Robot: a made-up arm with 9 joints.
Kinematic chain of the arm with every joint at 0, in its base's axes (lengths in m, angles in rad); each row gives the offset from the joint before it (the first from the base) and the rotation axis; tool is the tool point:
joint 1: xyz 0 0 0.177 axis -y
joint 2: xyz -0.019 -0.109 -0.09 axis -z
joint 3: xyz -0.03 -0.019 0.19 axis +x
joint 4: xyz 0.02 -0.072 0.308 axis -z
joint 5: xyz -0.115 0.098 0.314 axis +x
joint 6: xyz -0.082 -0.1 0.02 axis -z
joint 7: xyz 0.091 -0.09 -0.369 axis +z
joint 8: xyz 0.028 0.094 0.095 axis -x
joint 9: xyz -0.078 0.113 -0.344 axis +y
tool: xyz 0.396 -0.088 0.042
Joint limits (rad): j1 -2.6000..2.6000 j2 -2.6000..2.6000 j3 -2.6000..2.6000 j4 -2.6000..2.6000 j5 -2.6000..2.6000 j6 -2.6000..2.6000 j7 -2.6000..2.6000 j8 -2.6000..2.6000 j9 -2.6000..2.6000
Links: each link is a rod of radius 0.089 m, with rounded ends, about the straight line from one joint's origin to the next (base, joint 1, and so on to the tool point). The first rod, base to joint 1, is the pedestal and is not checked.
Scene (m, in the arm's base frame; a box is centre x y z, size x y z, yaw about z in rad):
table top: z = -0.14
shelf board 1: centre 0.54 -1.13 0.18 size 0.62 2 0.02 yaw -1.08
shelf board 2: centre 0.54 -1.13 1.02 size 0.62 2 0.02 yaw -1.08
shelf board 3: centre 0.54 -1.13 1.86 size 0.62 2 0.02 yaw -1.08
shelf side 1: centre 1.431 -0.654 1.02 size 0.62 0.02 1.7 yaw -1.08
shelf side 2: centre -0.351 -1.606 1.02 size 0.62 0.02 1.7 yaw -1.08
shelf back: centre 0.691 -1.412 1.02 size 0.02 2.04 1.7 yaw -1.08
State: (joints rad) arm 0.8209 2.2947 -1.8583 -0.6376 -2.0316 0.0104 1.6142 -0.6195 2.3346
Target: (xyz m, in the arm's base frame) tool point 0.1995 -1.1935 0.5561
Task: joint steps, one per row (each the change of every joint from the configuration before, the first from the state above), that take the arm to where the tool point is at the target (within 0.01 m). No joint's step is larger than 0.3 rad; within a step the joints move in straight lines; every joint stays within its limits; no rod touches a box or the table.
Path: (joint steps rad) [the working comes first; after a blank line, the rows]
Joints at the target: 0.7264 2.1203 -2.2173 -0.8345 -1.2722 -0.4152 1.8613 0.1272 2.3152
Straight joint move there: touches shelf board 2.

1: 0.1161 -0.2057 -0.1400 0.1802 0.2090 -0.1528 0.0868 0.1337 -0.0311
2: 0.1162 -0.2058 -0.1400 0.1802 0.2090 -0.1528 0.0869 0.1337 -0.0310
3: 0.1161 -0.2057 -0.1400 0.1802 0.2089 -0.1528 0.0868 0.1337 -0.0311
4: -0.1852 0.0478 -0.0143 -0.1881 0.1692 -0.0667 0.0569 0.2267 -0.0215
5: -0.1852 0.0478 -0.0142 -0.1881 0.1692 -0.0668 0.0569 0.2267 -0.0215
6: -0.1852 0.0478 -0.0143 -0.1880 0.1692 -0.0667 0.0569 0.2266 -0.0215
7: 0.0563 0.1497 0.0519 -0.0866 -0.1876 0.1165 -0.0920 -0.1672 0.0692
8: 0.0564 0.1497 0.0519 -0.0867 -0.1875 0.1165 -0.0921 -0.1672 0.0691

